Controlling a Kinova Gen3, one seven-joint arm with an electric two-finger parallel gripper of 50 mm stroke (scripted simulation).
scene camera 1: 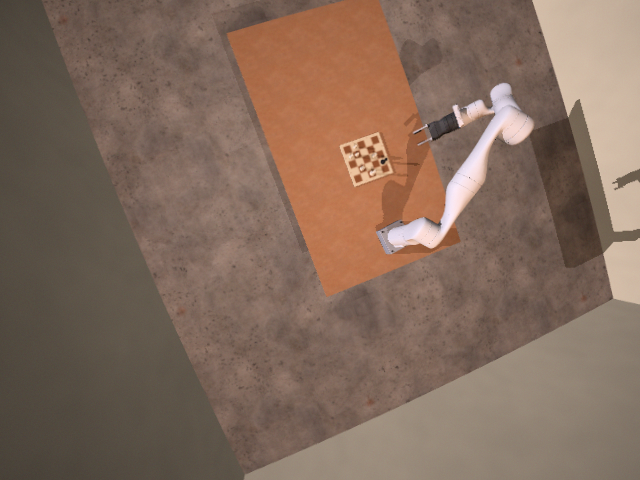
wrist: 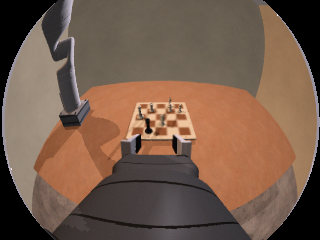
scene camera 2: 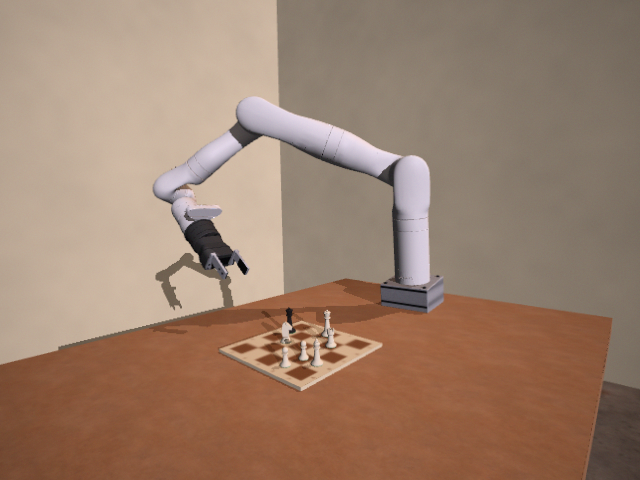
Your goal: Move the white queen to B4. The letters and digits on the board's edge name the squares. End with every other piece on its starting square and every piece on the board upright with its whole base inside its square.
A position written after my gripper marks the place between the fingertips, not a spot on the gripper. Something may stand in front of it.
I see my gripper (scene camera 2: 236, 273) and a chessboard (scene camera 2: 263, 353).
The chessboard also shows in scene camera 1 (scene camera 1: 371, 144) and in the wrist view (wrist: 177, 123). My gripper shows as well in the wrist view (wrist: 156, 141).
